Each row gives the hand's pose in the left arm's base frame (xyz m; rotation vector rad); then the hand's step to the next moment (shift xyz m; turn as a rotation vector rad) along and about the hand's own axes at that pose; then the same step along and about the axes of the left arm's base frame.
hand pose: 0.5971 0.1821 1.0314 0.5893 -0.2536 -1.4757
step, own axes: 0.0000 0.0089 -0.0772 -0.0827 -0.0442 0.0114
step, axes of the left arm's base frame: 0.0467 0.0166 -0.0599 -0.0520 0.0788 0.0025
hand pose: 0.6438 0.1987 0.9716 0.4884 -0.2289 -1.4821
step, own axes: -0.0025 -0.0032 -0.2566 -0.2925 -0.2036 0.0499
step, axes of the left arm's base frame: 0.1093 0.0467 -0.2275 -0.2303 0.2765 -0.0038
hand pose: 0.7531 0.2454 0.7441 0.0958 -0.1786 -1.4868
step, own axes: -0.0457 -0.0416 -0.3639 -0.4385 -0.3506 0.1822
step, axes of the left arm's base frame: 0.0204 0.0253 -0.3677 -0.4088 0.4157 0.0921
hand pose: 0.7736 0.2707 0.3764 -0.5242 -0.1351 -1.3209
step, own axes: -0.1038 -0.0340 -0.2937 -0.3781 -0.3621 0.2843
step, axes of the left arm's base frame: -0.1170 -0.0419 -0.2876 -0.3839 0.4052 0.2081
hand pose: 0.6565 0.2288 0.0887 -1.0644 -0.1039 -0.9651
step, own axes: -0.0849 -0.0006 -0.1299 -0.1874 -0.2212 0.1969
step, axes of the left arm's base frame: -0.0984 -0.0483 -0.1098 -0.1998 0.2386 0.1611
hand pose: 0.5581 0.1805 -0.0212 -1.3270 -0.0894 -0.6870
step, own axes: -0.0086 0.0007 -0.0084 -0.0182 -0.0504 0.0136
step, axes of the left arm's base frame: -0.0092 -0.0041 -0.0066 -0.0358 0.0159 0.0390
